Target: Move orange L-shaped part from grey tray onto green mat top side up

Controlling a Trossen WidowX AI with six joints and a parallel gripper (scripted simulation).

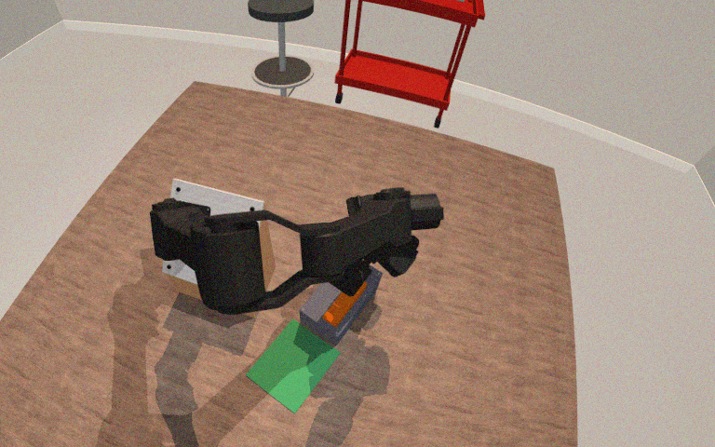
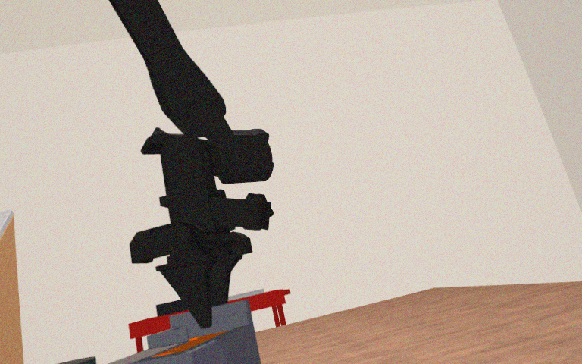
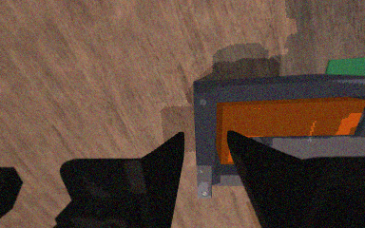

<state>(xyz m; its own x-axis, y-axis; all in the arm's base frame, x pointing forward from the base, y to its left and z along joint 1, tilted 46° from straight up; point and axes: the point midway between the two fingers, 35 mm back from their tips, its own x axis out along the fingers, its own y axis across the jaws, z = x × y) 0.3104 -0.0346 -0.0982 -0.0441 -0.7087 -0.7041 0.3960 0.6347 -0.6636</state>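
My gripper tip is now 50 mm to the left of the orange L-shaped part, 30 mm past it and 20 mm above it. Round my gripper tip: green mat (200 mm to the right, 90 mm below, 90 mm behind).
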